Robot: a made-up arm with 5 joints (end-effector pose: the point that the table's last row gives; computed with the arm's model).
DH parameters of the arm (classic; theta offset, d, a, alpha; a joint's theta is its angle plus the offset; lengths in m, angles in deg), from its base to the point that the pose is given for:
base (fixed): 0 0 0.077 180
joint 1: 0 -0.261 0.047 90
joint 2: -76.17 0 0.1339 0
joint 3: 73.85 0 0.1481 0
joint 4: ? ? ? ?
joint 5: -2.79 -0.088 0 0
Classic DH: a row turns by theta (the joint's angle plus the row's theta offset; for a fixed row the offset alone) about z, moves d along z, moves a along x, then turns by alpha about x.
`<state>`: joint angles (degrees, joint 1 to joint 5).
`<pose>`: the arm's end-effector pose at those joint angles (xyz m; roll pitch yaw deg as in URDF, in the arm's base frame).
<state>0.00 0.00 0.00 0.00 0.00</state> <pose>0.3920 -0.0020 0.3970 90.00 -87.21 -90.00</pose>
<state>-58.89 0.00 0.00 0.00 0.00</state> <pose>0.2415 0.2687 0.3970 90.00 -87.21 -31.11</pose>
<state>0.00 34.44 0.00 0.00 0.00</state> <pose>0.4219 -0.0020 0.2216 4.06 -55.46 -4.93</pose>
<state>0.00 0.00 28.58 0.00 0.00</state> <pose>0.3661 -0.0020 0.2834 5.11 -61.30 -5.82</pose>
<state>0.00 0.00 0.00 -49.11 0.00</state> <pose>0.3616 -0.0020 0.4635 177.59 -40.83 -176.31</pose>
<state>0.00 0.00 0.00 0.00 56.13</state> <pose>0.3920 -0.0020 0.3970 -90.00 -36.66 90.00</pose>
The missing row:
joint 4: -87.68 -0.002 0 90
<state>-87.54 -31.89 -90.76 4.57 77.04</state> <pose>0.0738 -0.1208 0.5873 152.82 7.34 -168.49</pose>
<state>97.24 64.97 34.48 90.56 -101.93</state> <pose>0.0658 -0.0725 0.1553 -100.34 -14.49 175.37</pose>
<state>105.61 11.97 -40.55 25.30 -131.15</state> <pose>-0.0111 -0.3079 0.4626 94.55 43.85 167.55</pose>
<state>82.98 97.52 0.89 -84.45 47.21</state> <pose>0.1045 -0.2398 0.0438 -70.45 -43.88 -6.81</pose>
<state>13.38 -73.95 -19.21 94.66 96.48</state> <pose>0.0811 -0.0030 0.4728 -88.50 3.69 76.72</pose>
